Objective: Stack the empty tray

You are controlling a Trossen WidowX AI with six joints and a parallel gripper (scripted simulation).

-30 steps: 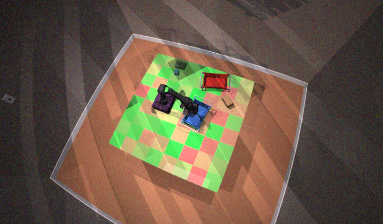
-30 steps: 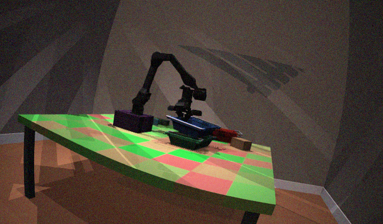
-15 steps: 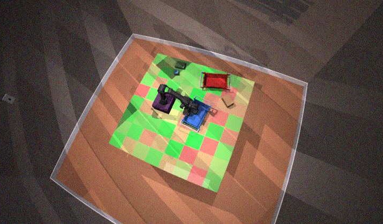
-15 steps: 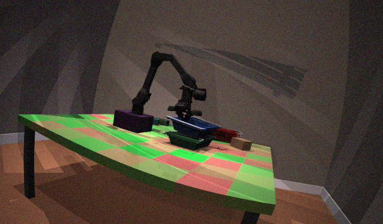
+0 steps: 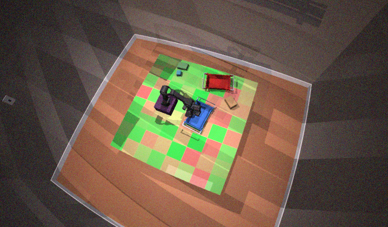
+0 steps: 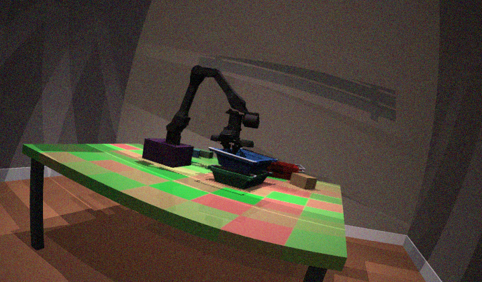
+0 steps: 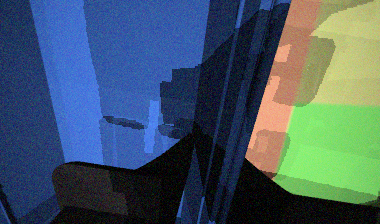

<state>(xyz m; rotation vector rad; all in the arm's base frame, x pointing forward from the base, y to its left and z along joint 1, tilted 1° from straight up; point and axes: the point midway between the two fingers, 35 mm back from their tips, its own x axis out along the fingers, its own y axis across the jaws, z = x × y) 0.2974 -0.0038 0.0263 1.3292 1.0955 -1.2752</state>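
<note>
My gripper tip is now 8 cm short of the blue tray, 1 cm to the left of it and 3 cm below it. The rest, counted from my gripper tip: small blue block (35 cm behind, 44 cm to the left, 6 cm below); then green block (34 cm behind, 56 cm to the left, 7 cm below); then brown block (34 cm ahead, 26 cm to the left, 6 cm below).
</note>
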